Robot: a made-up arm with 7 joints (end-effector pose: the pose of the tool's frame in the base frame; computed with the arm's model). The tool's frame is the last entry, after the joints.
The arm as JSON. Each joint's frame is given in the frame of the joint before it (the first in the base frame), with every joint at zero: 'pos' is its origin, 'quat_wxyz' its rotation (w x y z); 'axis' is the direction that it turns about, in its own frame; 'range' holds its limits. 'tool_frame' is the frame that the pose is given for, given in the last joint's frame.
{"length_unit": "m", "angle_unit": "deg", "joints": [
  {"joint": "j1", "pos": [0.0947, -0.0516, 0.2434], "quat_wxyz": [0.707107, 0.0, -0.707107, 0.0], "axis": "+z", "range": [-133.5, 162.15]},
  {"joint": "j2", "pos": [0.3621, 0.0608, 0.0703], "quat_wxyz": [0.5, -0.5, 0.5, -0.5], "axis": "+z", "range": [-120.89, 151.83]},
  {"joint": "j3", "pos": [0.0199, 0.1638, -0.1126], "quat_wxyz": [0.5, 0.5, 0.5, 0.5], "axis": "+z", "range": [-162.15, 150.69]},
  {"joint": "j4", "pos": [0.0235, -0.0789, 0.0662], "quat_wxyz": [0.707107, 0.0, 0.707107, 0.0], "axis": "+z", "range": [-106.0, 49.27]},
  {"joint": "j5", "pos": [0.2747, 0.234, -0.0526], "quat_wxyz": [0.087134, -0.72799, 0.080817, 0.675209], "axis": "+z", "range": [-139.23, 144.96]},
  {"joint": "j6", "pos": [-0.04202, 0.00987, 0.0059], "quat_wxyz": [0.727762, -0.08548, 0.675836, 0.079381], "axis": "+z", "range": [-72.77, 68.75]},
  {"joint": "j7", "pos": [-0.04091, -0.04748, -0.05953], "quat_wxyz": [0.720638, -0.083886, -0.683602, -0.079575], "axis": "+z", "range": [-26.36, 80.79]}
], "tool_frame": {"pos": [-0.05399, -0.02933, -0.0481], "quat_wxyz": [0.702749, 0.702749, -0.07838, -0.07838]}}
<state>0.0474 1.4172 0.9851 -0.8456 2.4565 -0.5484 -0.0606</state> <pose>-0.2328 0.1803 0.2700 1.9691 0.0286 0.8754</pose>
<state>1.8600 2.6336 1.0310 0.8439 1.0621 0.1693 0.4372</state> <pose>0.3020 0.3090 0.0480 -0.7055 1.3583 -2.4842</pose>
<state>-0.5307 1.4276 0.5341 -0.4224 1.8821 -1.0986 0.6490</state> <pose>-0.2229 -0.1561 0.5618 1.4129 0.9263 0.9736</pose>
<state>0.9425 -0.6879 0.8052 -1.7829 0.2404 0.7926 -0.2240</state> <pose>0.5699 -0.1715 0.3873 -0.3974 2.0036 -0.8300</pose>
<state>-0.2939 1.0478 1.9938 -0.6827 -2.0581 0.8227 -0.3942</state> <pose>0.0543 0.3147 0.6622 -0.7479 0.0957 -2.8211</pose>
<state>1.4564 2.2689 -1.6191 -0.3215 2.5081 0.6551 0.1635</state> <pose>-0.3363 0.3767 0.2775 -0.7269 0.4530 -1.0317</pose>
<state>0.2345 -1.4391 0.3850 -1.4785 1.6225 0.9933 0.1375</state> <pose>0.3404 -0.2258 0.0932 0.3172 -2.8034 -0.1972</pose>
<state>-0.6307 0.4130 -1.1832 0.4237 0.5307 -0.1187 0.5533</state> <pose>0.5051 -0.0511 0.7314 -0.1827 1.3936 -2.6590</pose>
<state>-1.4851 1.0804 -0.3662 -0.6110 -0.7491 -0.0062 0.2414</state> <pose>-0.0709 -0.1830 0.6833 0.3165 0.5572 -2.2852</pose>
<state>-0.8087 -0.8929 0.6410 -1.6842 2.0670 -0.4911 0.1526</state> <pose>0.3312 0.0569 0.1362 0.5988 -0.9150 -1.8232</pose>
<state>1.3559 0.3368 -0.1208 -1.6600 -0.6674 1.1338 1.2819</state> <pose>0.1582 -0.2189 -0.0037 -0.5993 -1.9314 1.0232</pose>
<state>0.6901 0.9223 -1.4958 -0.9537 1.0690 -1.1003 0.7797</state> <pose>-0.1620 0.4151 0.2114 -1.4465 0.2917 -1.7212</pose>
